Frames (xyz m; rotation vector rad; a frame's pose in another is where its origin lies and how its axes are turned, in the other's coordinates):
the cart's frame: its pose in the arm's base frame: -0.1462 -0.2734 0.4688 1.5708 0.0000 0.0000
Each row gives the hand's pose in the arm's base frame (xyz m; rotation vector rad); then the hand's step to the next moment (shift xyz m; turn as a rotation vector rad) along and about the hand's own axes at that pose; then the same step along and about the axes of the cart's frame.
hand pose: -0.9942 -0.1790 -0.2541 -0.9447 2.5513 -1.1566
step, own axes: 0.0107 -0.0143 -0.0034 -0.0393 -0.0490 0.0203
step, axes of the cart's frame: -0.0029 0.0137 0.0116 0.0622 0.0184 0.0123
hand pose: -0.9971 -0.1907 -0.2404 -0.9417 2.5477 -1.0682
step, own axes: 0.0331 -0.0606 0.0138 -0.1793 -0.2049 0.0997
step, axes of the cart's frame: 0.0092 0.0341 0.0609 0.2779 0.0658 0.0501
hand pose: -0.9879 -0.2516 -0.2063 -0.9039 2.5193 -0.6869
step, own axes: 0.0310 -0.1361 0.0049 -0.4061 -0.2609 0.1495
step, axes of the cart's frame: 0.0458 0.0664 0.1140 0.4935 0.0975 -0.0477
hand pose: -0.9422 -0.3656 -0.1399 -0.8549 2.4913 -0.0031
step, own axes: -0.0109 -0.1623 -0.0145 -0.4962 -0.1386 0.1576
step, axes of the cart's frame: 0.0940 0.0436 0.1262 0.4879 0.1123 -0.1990
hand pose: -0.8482 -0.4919 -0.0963 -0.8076 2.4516 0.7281
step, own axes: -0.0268 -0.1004 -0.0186 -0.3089 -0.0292 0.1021
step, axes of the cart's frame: 0.0792 -0.0047 0.0696 0.2681 0.0861 -0.1656
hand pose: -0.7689 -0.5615 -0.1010 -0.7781 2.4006 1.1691
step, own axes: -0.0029 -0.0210 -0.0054 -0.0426 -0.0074 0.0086
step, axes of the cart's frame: 0.0148 -0.0079 0.0140 0.0386 0.0131 -0.0167
